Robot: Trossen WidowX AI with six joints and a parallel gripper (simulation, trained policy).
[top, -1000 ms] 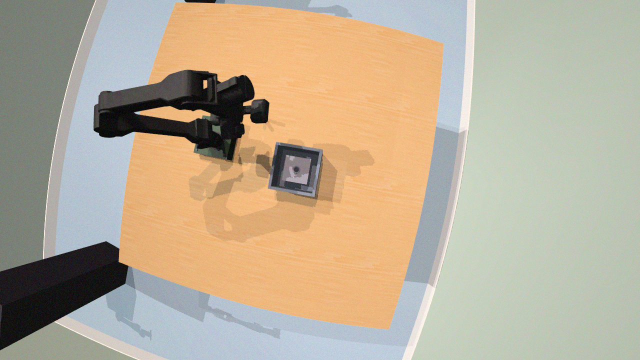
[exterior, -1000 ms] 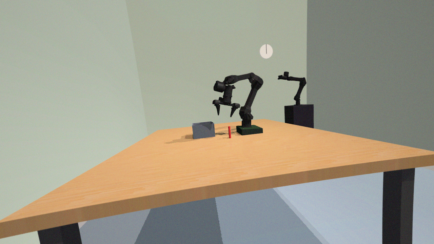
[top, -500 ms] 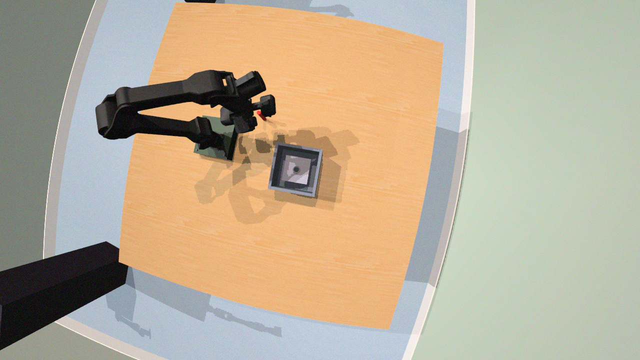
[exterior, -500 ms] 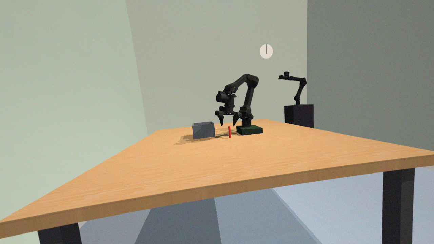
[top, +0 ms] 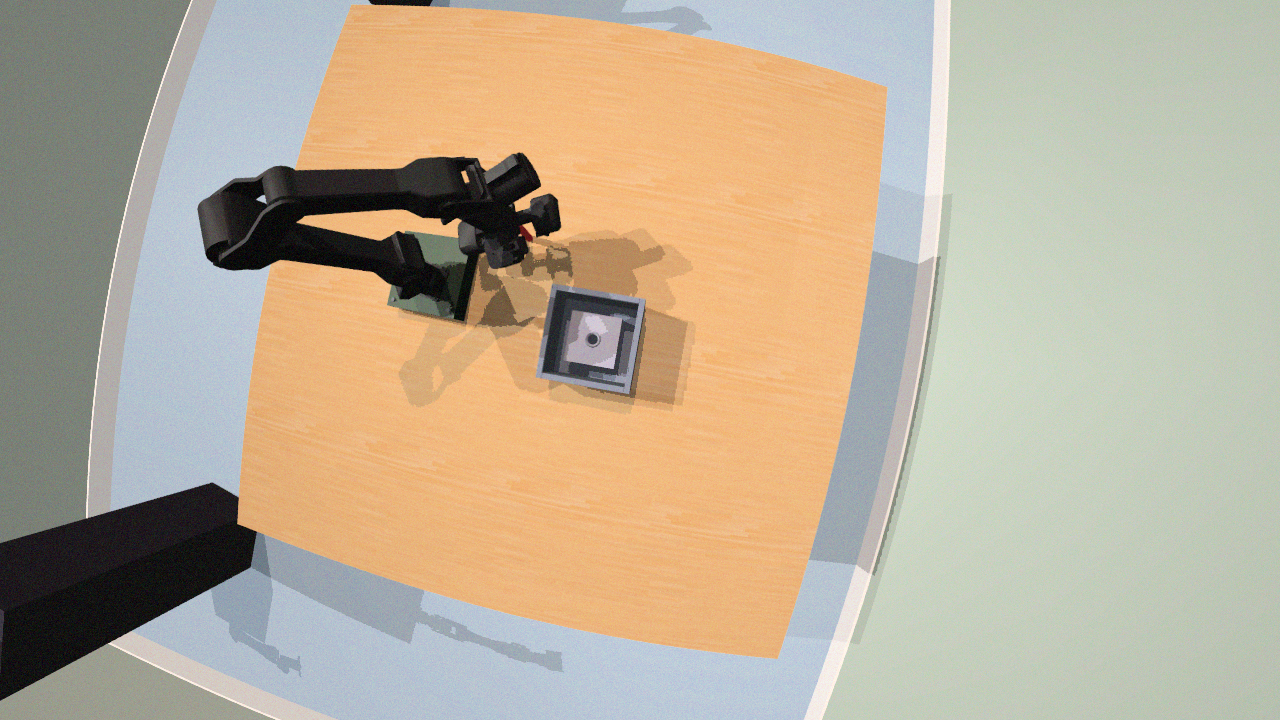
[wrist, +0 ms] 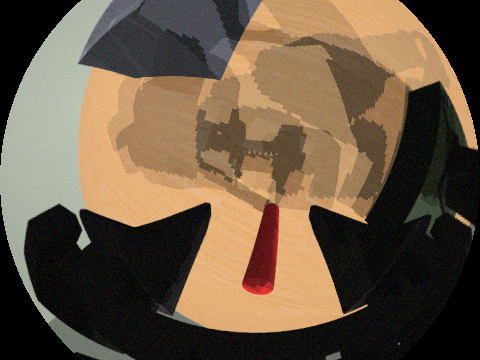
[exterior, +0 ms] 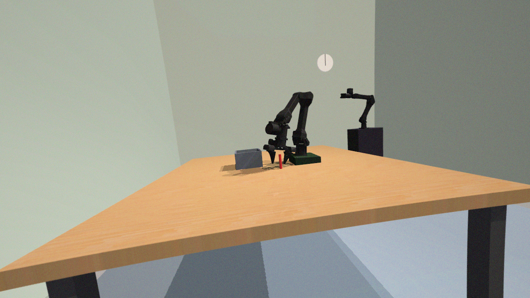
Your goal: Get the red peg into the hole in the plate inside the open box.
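Right now my gripper tip is 1 cm to the right of the red peg, 1 cm below it and 1 cm past it. From my gripper tip the other things lie so: light grey plate: 18 cm ahead, 14 cm to the right, 2 cm above; grey box: 18 cm ahead, 14 cm to the right.
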